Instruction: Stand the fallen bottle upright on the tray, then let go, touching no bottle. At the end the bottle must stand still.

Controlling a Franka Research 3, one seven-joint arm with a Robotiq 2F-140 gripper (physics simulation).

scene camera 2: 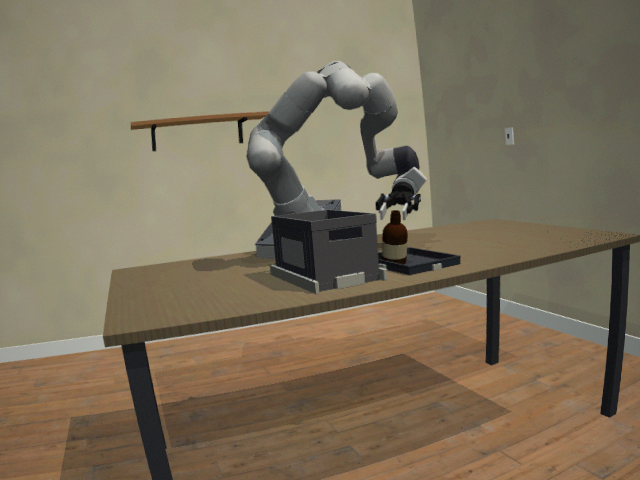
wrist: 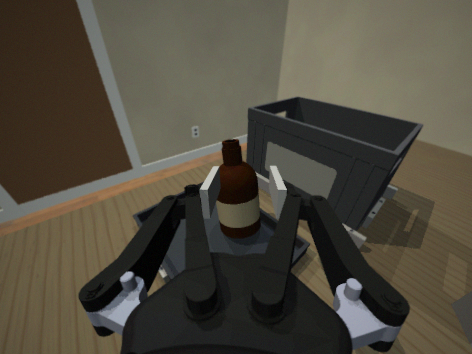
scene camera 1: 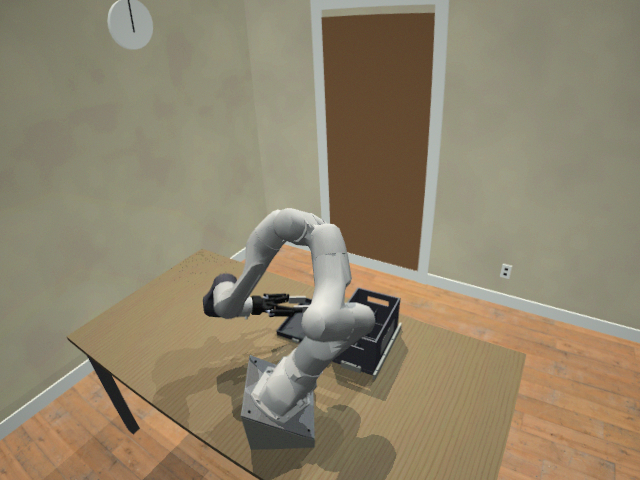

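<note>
The brown bottle [scene camera 2: 394,237] [wrist: 238,212] with a cream label stands upright on the dark, low-walled tray [scene camera 1: 292,328] [scene camera 2: 436,261] [wrist: 227,245]. It stands toward the crate side of the tray in scene camera 2; it does not show in scene camera 1. My gripper [scene camera 1: 302,304] [scene camera 2: 393,209] [wrist: 244,177] is open, with a pale pad on each finger. The pads are at about the height of the bottle's mouth in scene camera 2, and nothing is held between them. In the wrist view the bottle shows between the pads, beyond them, with its neck free.
A dark grey crate [scene camera 1: 356,356] [scene camera 2: 343,258] [wrist: 300,165] stands right beside the tray, with low pale guide pieces [scene camera 2: 350,280] around its base. Its inside is mostly hidden. The tray and crate stand on the wooden table [scene camera 1: 444,387] [scene camera 2: 180,294]. A wall shelf [scene camera 2: 199,120] hangs behind the arm.
</note>
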